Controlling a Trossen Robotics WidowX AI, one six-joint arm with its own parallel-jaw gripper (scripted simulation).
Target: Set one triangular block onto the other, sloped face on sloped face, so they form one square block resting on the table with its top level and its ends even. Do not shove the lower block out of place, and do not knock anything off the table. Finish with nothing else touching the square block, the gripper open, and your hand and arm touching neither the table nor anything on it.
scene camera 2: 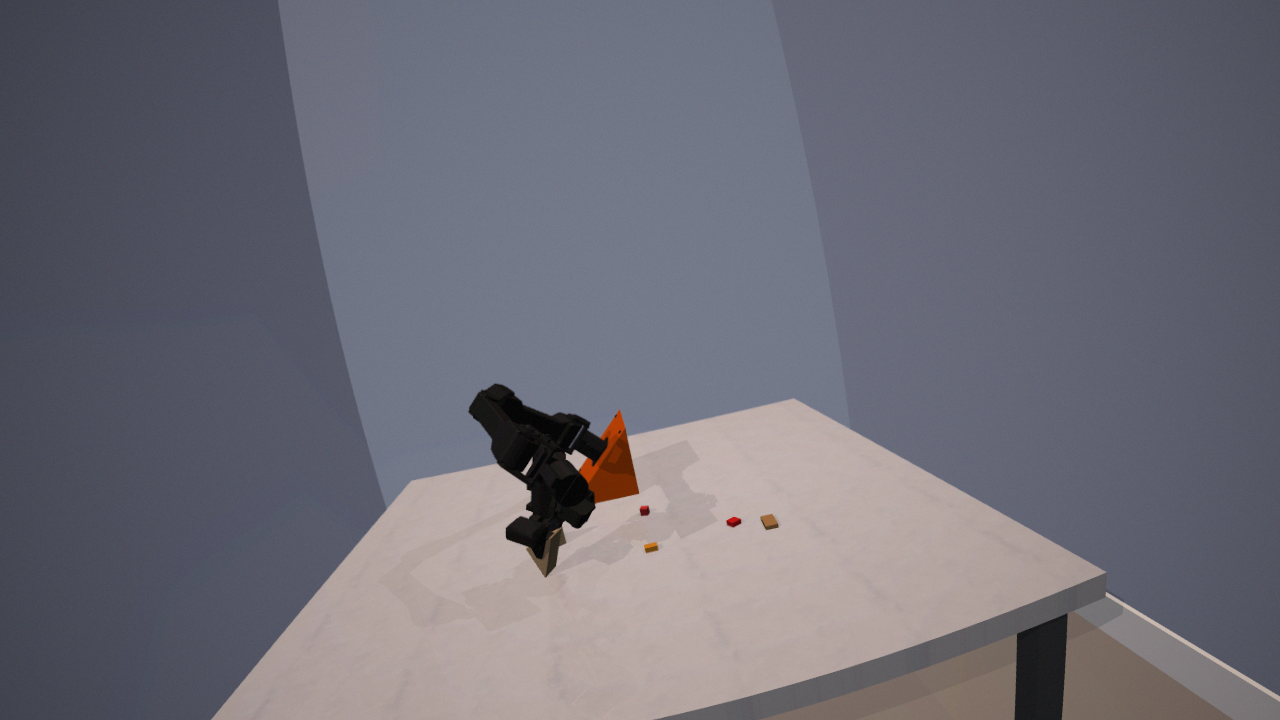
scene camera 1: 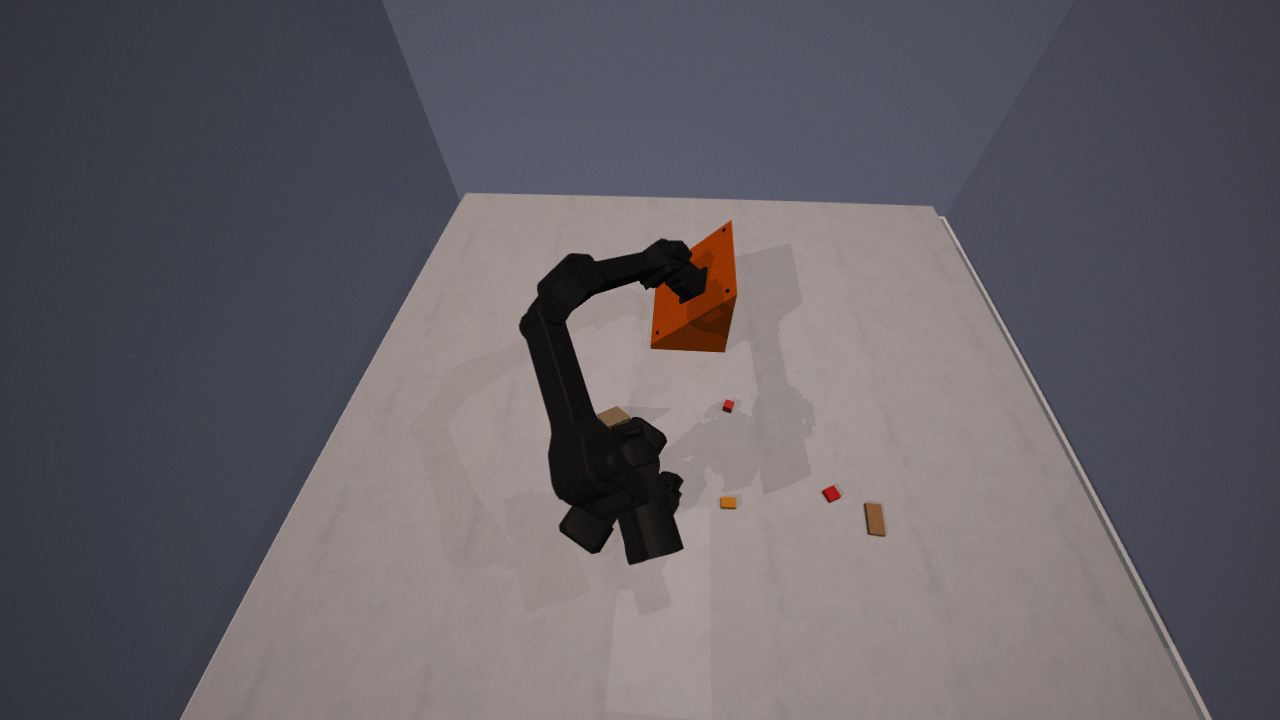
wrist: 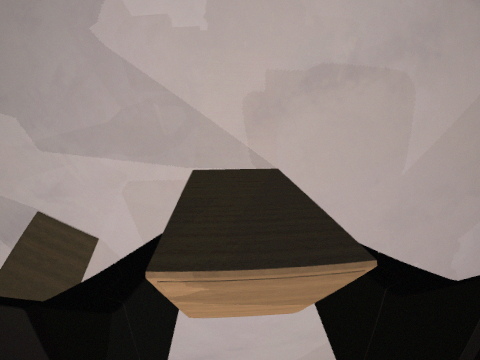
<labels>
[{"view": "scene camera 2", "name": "my gripper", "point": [545, 552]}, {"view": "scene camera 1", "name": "my gripper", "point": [605, 490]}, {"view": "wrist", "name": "my gripper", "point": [242, 236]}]
</labels>
